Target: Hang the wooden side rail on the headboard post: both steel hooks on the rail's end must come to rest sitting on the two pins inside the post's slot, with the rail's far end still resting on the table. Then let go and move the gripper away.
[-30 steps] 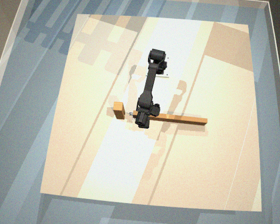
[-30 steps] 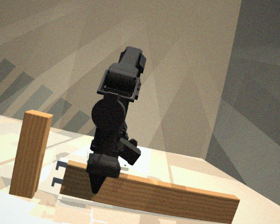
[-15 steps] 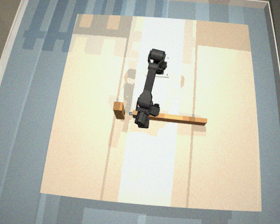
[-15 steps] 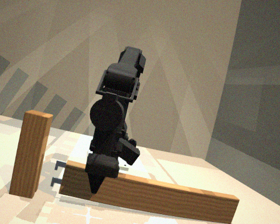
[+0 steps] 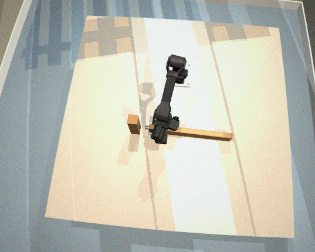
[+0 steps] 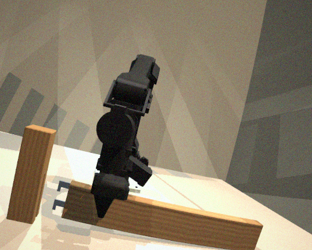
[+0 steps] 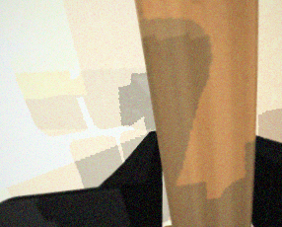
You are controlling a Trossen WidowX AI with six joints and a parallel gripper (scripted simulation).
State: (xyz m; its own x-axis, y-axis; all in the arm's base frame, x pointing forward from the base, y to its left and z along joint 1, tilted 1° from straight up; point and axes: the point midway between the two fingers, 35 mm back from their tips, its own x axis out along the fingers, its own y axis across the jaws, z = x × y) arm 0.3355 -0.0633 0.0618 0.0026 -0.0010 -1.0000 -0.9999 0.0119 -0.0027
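My gripper tip is 15 cm to the left of the headboard post and 4 cm below it.
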